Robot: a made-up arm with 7 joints.
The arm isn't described. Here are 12 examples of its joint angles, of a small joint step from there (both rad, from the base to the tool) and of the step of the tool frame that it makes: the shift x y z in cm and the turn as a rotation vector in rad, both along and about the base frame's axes.
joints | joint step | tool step
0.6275 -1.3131 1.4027 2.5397 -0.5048 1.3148 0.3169 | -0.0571 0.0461 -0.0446 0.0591 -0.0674 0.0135 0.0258 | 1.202 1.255 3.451 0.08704 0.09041 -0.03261
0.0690 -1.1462 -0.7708 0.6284 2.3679 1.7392 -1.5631 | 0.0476 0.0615 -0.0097 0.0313 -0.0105 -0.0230 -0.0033 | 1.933 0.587 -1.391 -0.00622 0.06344 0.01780
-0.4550 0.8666 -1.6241 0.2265 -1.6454 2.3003 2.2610 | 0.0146 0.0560 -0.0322 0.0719 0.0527 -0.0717 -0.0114 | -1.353 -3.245 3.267 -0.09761 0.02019 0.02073
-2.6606 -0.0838 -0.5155 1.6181 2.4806 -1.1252 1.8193 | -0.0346 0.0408 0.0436 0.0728 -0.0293 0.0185 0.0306 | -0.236 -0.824 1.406 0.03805 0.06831 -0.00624
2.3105 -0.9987 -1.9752 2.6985 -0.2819 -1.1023 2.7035 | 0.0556 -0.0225 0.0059 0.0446 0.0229 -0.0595 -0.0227 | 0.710 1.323 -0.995 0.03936 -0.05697 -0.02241
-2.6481 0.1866 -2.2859 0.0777 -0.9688 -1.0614 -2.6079 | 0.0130 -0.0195 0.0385 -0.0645 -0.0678 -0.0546 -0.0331 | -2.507 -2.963 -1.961 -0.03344 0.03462 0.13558
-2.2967 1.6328 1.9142 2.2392 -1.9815 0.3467 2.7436 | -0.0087 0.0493 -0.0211 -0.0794 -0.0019 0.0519 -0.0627 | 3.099 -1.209 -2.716 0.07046 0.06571 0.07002
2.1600 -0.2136 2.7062 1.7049 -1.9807 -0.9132 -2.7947 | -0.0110 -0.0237 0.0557 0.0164 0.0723 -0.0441 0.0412 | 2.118 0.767 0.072 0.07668 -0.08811 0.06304
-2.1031 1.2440 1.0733 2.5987 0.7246 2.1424 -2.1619 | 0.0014 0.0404 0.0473 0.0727 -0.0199 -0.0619 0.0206 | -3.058 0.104 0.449 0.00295 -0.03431 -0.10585
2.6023 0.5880 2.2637 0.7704 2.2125 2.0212 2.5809 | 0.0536 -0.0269 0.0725 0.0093 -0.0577 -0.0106 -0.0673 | 6.428 2.129 0.637 -0.06880 0.07297 0.06599
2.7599 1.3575 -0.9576 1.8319 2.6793 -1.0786 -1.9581 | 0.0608 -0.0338 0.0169 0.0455 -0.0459 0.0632 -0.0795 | -4.798 -0.681 1.632 -0.05201 0.00480 0.19472
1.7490 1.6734 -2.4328 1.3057 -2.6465 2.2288 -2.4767 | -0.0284 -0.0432 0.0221 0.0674 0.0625 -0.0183 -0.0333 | 1.339 0.423 -0.078 0.06507 0.00724 0.05546
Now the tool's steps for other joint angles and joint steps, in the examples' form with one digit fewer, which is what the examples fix.
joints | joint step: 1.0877 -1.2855 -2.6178 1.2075 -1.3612 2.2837 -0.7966 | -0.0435 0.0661 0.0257 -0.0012 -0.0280 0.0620 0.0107
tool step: -2.28 -3.82 3.14 -0.0615 0.0737 -0.0021
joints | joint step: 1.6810 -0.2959 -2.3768 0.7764 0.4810 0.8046 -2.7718 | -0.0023 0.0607 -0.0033 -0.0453 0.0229 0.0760 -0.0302
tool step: -1.17 0.18 0.20 0.0387 0.0338 0.0398
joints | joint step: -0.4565 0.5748 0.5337 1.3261 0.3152 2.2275 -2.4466 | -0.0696 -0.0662 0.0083 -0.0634 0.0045 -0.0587 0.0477
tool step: 0.03 -3.64 0.69 -0.0818 -0.0340 -0.0804
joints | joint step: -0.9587 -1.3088 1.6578 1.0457 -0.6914 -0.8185 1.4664 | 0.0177 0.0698 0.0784 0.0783 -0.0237 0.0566 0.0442
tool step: -4.31 5.07 -2.54 0.0258 0.0882 0.0503
